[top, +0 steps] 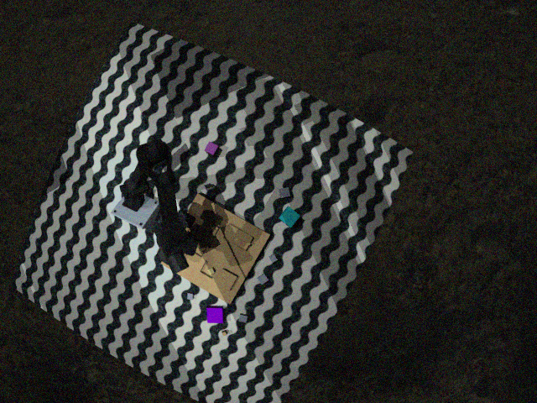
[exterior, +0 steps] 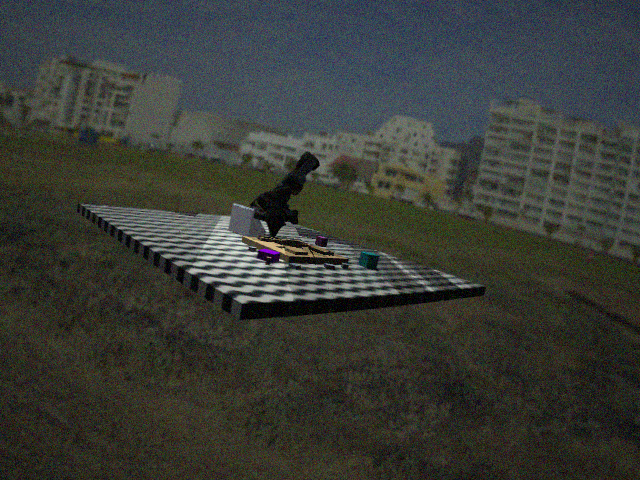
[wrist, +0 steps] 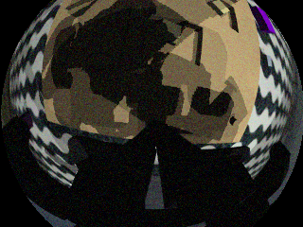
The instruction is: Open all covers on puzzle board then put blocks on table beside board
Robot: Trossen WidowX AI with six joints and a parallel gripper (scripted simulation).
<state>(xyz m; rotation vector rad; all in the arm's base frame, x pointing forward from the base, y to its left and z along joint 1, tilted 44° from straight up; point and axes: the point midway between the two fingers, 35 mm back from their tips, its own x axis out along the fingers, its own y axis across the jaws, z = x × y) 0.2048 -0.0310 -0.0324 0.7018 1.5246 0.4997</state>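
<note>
Right now the tan puzzle board is 12 cm ahead of my gripper tip. The rest, counted from my gripper tip: grey bit (28 cm to the left, 28 cm ahead, 2 cm below); teal block (33 cm ahead, 21 cm to the left); purple block (23 cm to the right, 22 cm ahead, 1 cm below).
</note>
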